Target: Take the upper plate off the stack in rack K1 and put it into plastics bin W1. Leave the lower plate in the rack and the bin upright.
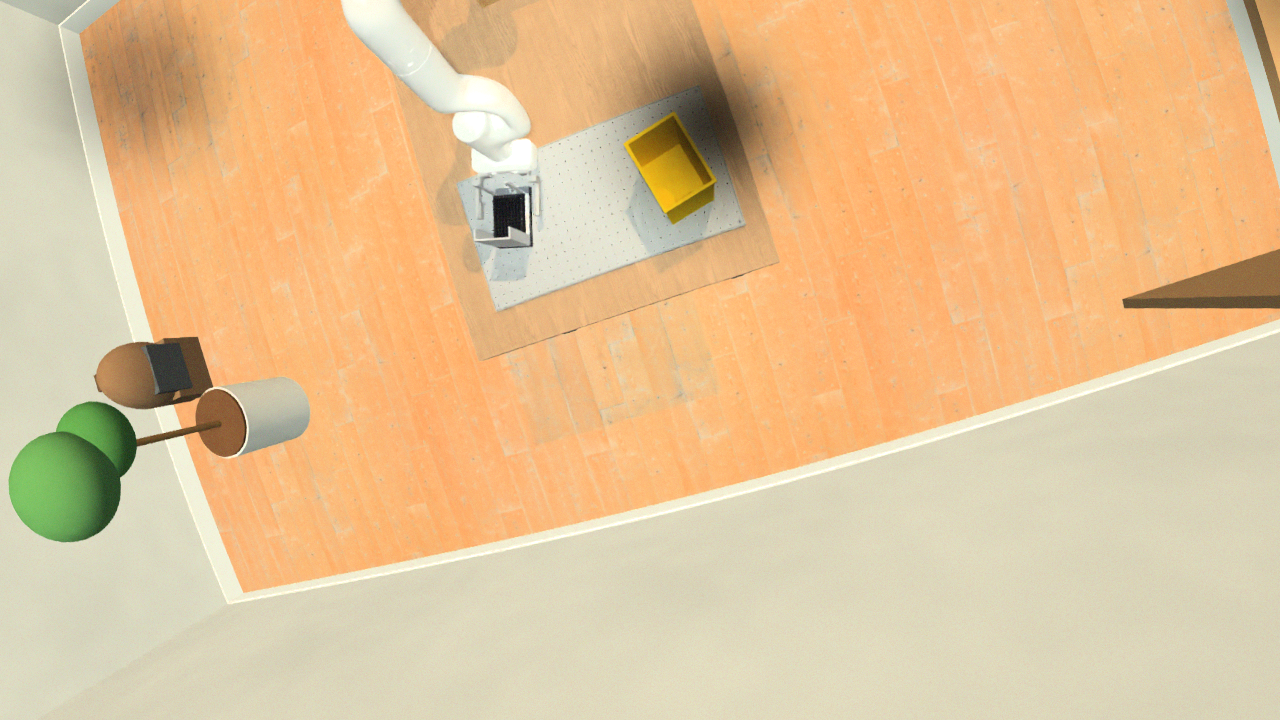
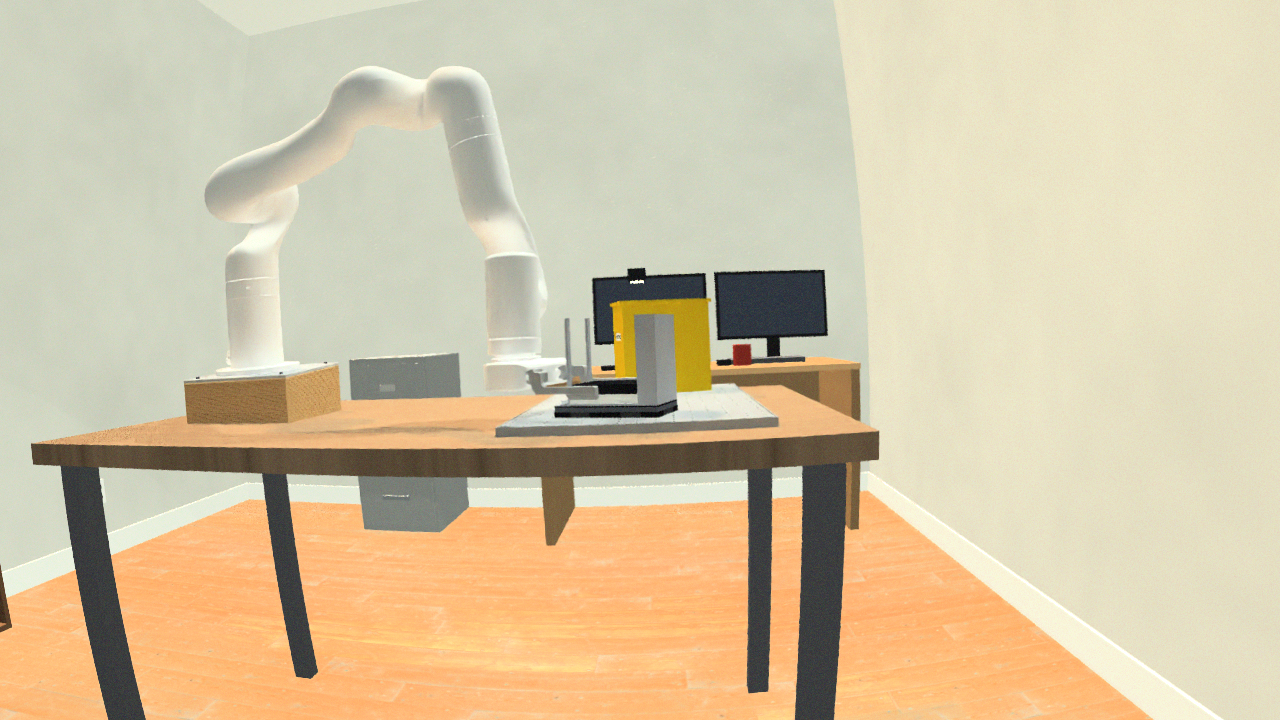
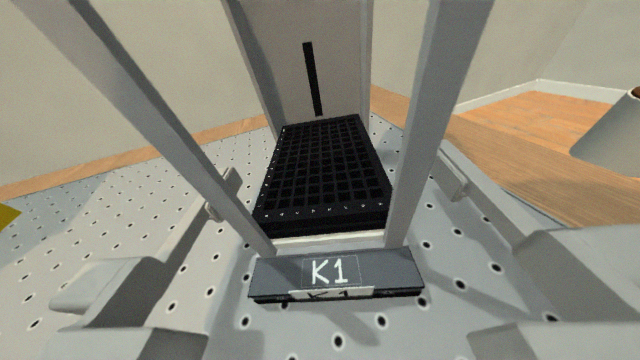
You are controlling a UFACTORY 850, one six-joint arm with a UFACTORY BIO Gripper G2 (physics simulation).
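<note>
Rack K1 (image 1: 505,240) (image 2: 656,362) (image 3: 335,274) stands upright, with a tall slotted back panel and two thin front posts. The black upper plate (image 1: 509,219) (image 3: 325,165) lies flat in it. The dark edge of the lower plate (image 3: 327,230) shows closely beneath. My gripper (image 1: 509,211) (image 2: 595,390) (image 3: 341,189) is open and empty, low over the rack at about plate height. One finger is on each side of the rack and its posts, apart from the plates. Yellow bin W1 (image 1: 694,205) (image 2: 687,344) (image 3: 7,216) stands upright, open side up.
Rack and bin stand apart on a grey perforated board (image 1: 581,223) (image 2: 725,418) (image 3: 200,320) on the wooden table (image 1: 546,317) (image 2: 402,454). The rack's front post (image 3: 417,125) rises between the fingers. A desk with monitors (image 2: 769,304) and a grey cabinet (image 2: 407,505) stand behind.
</note>
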